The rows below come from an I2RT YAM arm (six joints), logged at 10 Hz.
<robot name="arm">
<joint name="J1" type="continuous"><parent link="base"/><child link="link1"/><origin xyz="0 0 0.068"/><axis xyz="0 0 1"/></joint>
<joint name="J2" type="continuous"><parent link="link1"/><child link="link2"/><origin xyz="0.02 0.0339 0.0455"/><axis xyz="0 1 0"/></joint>
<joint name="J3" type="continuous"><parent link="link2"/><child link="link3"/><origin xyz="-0.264 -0.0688 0"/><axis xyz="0 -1 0"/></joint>
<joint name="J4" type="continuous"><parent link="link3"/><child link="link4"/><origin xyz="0.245 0.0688 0.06"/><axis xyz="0 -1 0"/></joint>
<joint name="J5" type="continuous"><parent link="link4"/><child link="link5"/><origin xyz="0.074 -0.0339 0.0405"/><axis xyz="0 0 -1"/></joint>
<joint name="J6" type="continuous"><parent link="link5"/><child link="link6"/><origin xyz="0.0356 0 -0.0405"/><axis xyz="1 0 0"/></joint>
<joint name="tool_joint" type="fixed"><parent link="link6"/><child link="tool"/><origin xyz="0 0 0" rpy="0 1.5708 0"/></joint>
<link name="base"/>
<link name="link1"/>
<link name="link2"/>
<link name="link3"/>
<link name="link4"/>
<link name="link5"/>
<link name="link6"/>
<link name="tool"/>
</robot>
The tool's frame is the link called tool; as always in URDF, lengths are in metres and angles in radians. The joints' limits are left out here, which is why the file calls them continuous.
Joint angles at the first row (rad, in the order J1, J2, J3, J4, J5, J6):
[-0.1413, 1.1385, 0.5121, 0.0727, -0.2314, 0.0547]
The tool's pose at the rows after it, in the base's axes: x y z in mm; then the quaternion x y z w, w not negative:
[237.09, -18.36, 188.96, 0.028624, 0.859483, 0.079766, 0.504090]
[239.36, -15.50, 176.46, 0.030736, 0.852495, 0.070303, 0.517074]
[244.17, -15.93, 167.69, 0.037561, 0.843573, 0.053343, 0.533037]
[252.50, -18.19, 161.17, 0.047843, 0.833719, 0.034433, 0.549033]
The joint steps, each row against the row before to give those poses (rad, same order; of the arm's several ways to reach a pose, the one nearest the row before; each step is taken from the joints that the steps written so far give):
[0.0339, 0.0362, -0.0503, 0.1293, 0.0290, 0.0233]
[0.0180, 0.0474, -0.0435, 0.1217, 0.0348, 0.0065]
[0.0061, 0.0587, -0.0237, 0.1186, 0.0423, 0.0004]
[-0.0001, 0.0740, -0.0027, 0.1133, 0.0438, 0.0000]

